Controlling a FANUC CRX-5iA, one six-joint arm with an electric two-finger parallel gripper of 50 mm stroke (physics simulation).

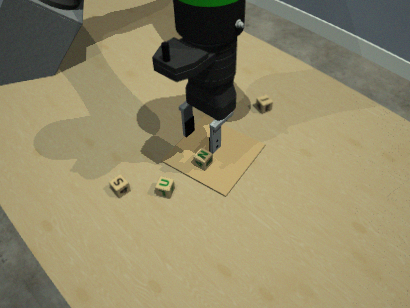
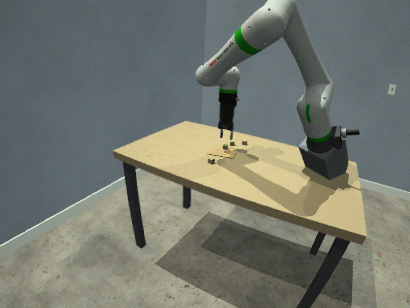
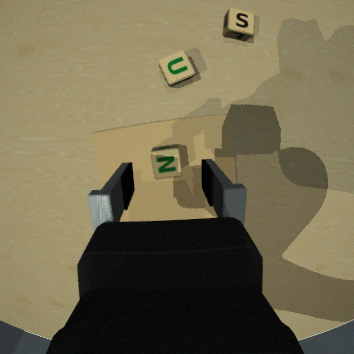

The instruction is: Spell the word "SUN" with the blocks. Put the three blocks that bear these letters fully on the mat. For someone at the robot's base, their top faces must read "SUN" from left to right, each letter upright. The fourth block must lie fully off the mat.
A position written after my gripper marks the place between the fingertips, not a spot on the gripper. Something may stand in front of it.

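Here is a thin wooden mat (image 1: 237,152), and I see the mat again in image 3 (image 3: 210,136). I can see my gripper (image 1: 201,140) too, and the gripper is also visible to me in image 3 (image 3: 166,174).
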